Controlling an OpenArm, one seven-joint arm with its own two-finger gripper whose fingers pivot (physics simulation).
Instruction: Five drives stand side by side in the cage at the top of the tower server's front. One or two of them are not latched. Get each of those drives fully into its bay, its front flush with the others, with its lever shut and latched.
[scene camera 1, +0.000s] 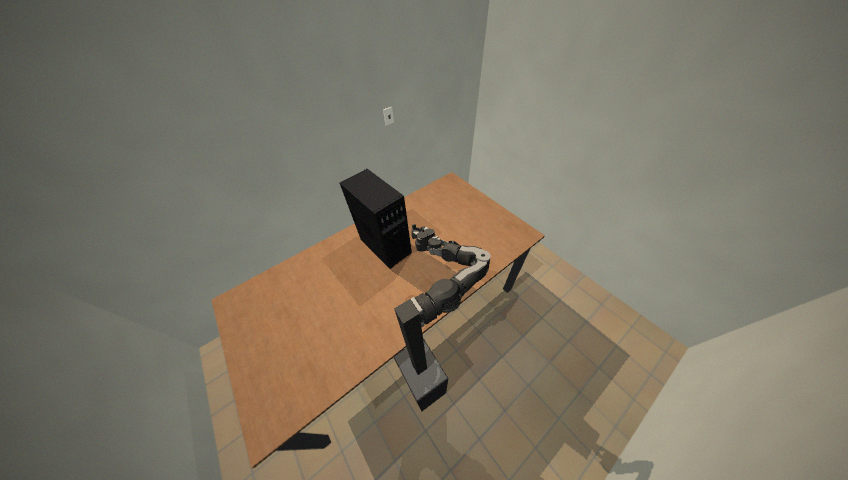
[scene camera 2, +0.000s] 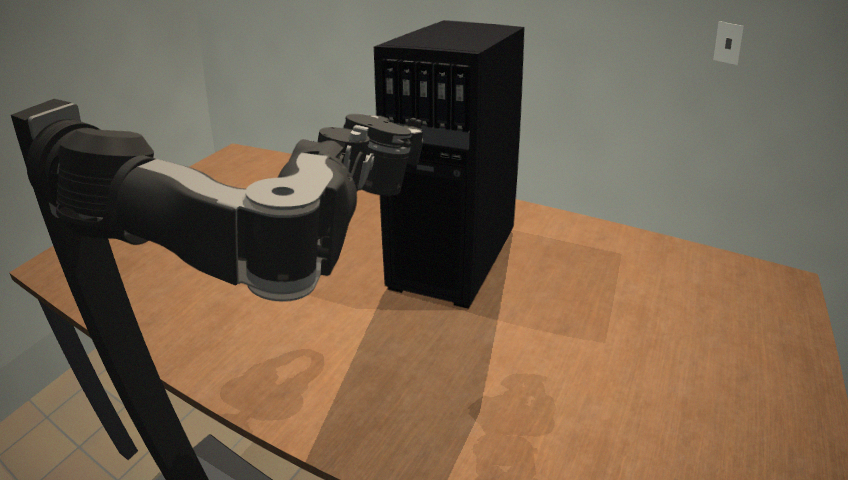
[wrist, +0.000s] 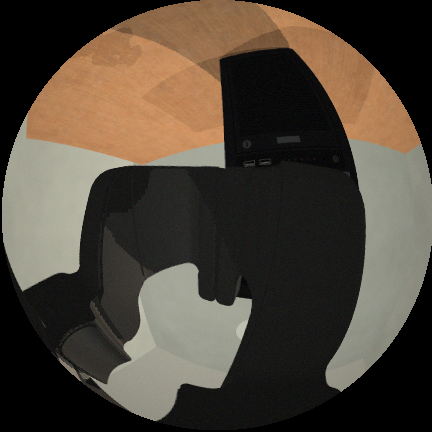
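Note:
Black tower server (scene camera 2: 441, 235), also (wrist: 274, 108). My gripper (scene camera 2: 413, 137), also (wrist: 227, 237).

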